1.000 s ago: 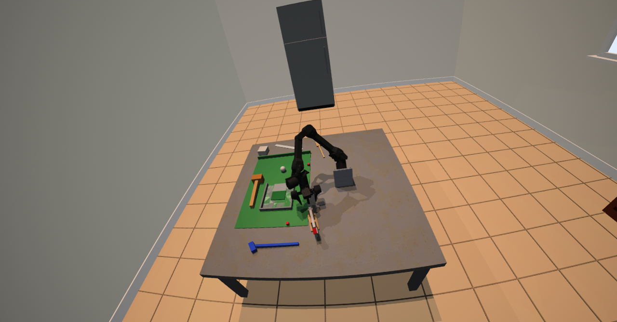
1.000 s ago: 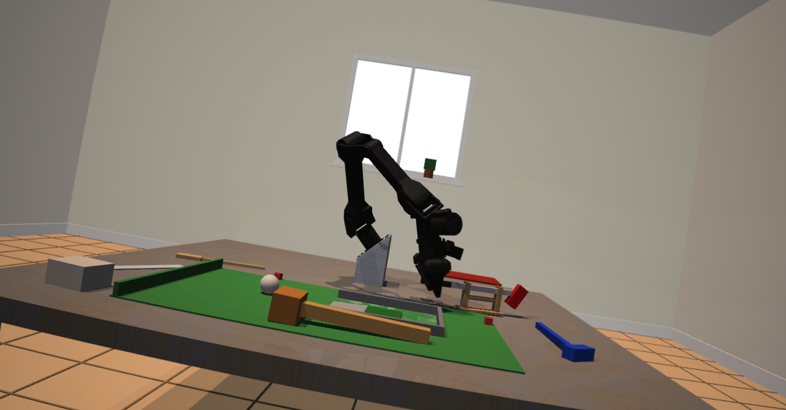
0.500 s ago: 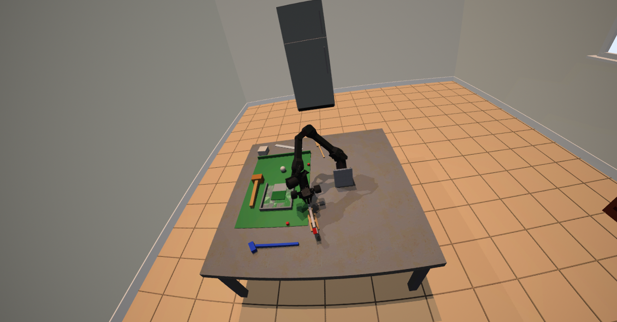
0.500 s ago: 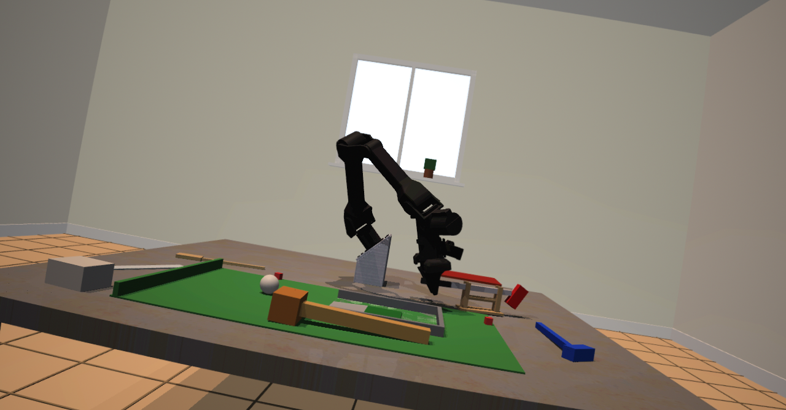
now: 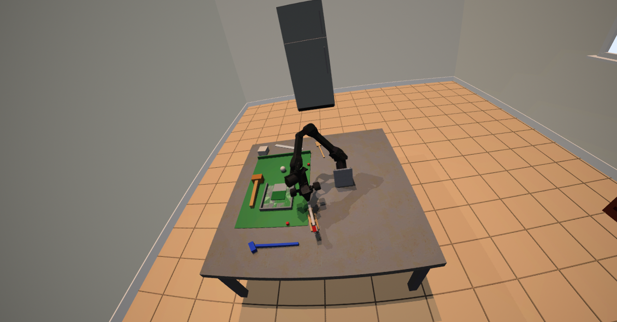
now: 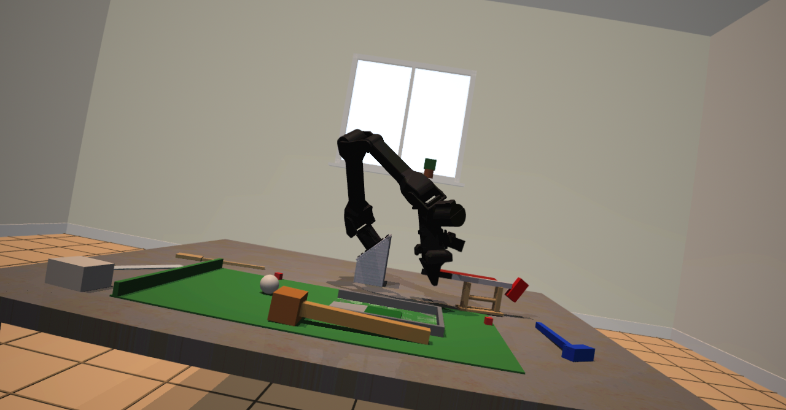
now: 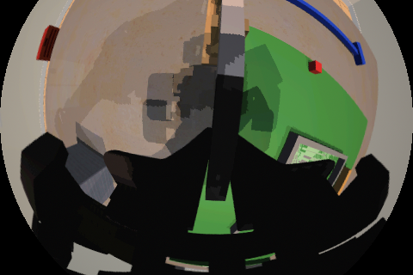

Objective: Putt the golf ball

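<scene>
Now: gripper tip 11 cm to the right of the red putter, 3 cm past it and 2 cm below it. The rest, counted from my gripper tip: blue putter: 28 cm to the left, 21 cm ahead, 4 cm below; then white golf ball: 38 cm to the right, 22 cm ahead, 3 cm below; then wooden stand: 13 cm to the left, 3 cm behind, 2 cm below.
</scene>
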